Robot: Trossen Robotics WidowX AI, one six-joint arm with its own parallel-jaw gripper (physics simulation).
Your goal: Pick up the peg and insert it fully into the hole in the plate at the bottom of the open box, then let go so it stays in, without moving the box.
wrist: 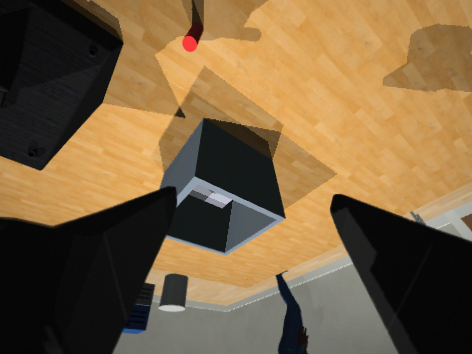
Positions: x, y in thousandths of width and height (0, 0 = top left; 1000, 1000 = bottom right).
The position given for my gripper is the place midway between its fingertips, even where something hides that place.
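Note:
Grey box (448, 445) in sight, my gripper (539, 561) too.

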